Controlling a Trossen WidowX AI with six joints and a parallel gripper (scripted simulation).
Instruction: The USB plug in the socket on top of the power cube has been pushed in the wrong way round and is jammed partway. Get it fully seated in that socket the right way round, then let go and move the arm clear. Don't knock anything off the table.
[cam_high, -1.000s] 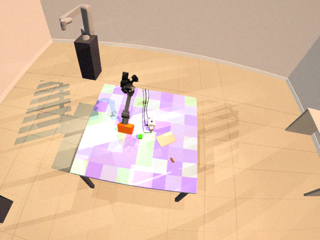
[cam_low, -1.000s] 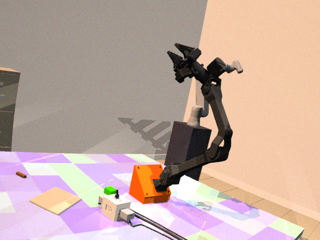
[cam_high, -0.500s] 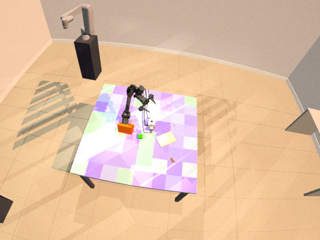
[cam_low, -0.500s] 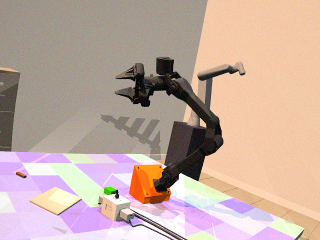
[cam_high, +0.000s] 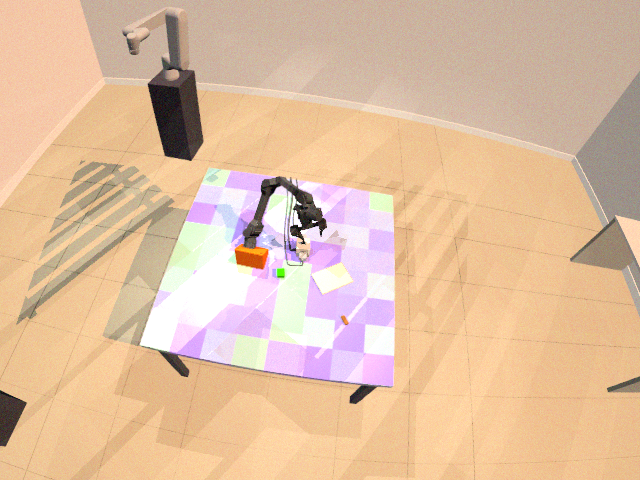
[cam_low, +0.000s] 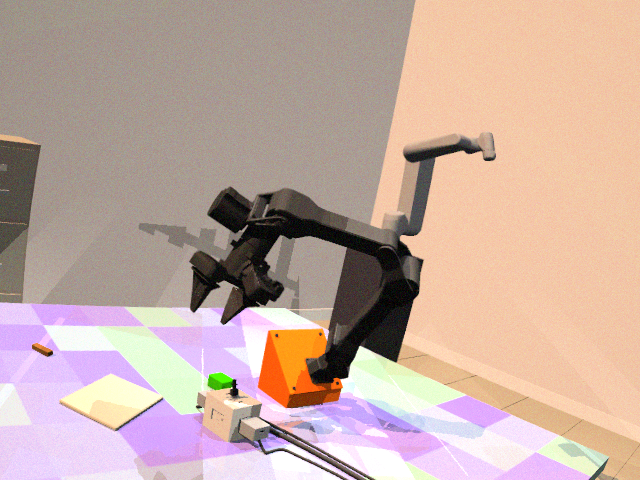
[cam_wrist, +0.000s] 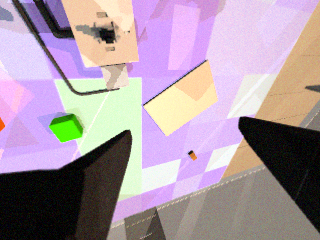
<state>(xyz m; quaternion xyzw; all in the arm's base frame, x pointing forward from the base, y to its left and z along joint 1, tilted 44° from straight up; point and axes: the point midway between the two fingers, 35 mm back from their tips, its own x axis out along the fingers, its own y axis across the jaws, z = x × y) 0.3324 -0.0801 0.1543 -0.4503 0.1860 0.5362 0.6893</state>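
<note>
Now: gripper tip 50 mm past the dark USB plug, 50 mm to the right of it and 130 mm above it. Round my gripper tip: small green block: 140 mm behind, 130 mm to the right, 200 mm below; then flat tan board: 150 mm ahead, 80 mm to the right, 210 mm below; then socket: 50 mm behind, 60 mm to the left, 150 mm below.
</note>
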